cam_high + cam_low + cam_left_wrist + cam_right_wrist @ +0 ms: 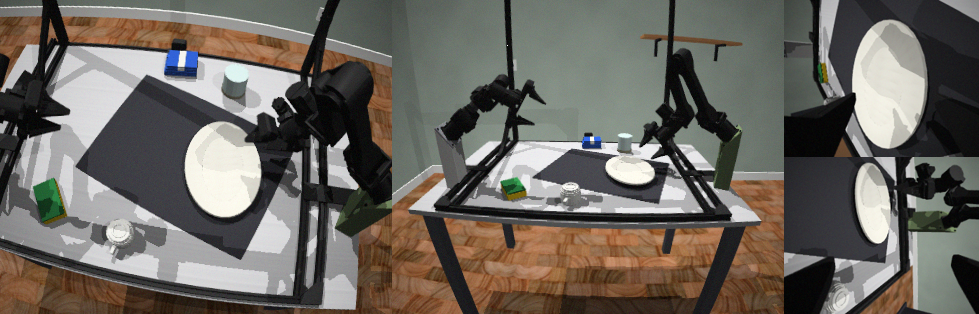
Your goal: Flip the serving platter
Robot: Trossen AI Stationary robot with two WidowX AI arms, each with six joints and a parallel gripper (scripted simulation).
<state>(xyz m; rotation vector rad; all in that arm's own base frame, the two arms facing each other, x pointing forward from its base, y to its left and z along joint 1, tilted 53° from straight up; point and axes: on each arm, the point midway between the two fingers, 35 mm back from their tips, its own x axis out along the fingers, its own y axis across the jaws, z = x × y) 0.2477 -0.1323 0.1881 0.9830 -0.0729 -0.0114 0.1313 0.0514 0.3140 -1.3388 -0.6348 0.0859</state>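
My left hand is 50 mm short of the cream serving platter, 100 mm to the left of it and 90 mm above it. The rest, counted from my left hand: green sponge (220 mm ahead, 550 mm to the right, 80 mm below); then mug (280 mm ahead, 330 mm to the right, 70 mm below); then dark drying mat (20 mm ahead, 200 mm to the right, 100 mm below).
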